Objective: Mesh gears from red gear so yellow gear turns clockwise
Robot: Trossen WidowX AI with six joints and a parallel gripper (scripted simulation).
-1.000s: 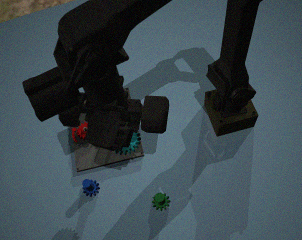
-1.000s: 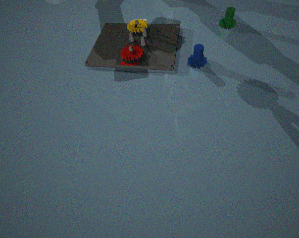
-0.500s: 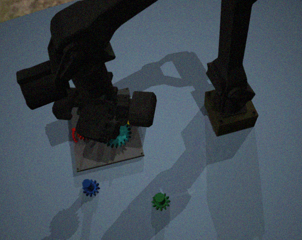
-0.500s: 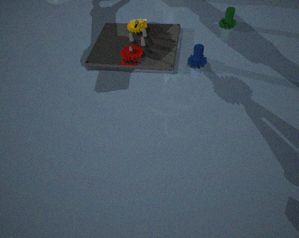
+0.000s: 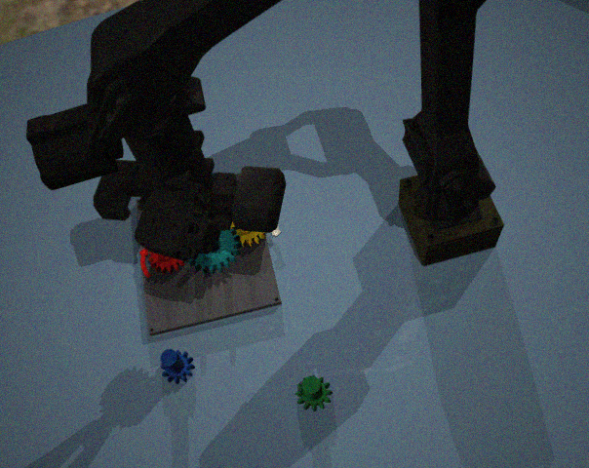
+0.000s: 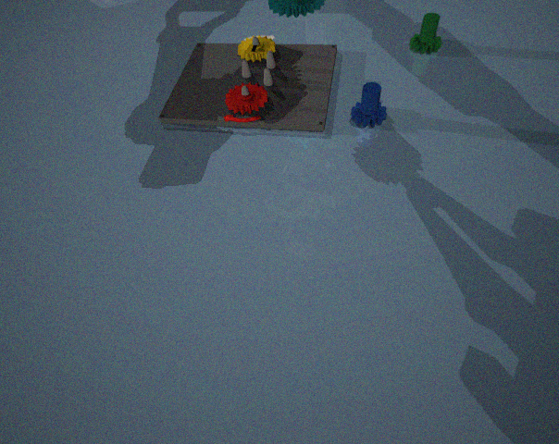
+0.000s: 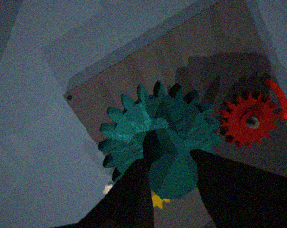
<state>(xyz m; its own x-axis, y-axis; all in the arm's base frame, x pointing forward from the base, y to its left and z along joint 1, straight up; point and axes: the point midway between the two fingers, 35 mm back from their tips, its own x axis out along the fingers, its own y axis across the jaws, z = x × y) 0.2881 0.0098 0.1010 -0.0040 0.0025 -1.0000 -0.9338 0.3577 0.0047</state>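
The yellow gear lies 100 mm below my gripper tip, 70 mm to the right of it and 40 mm behind it. From my gripper tip the other things lie so: teal gear 10 mm below; red gear 100 mm below, 70 mm ahead, 60 mm to the right; white arrow 110 mm below, 70 mm to the right, 70 mm behind.
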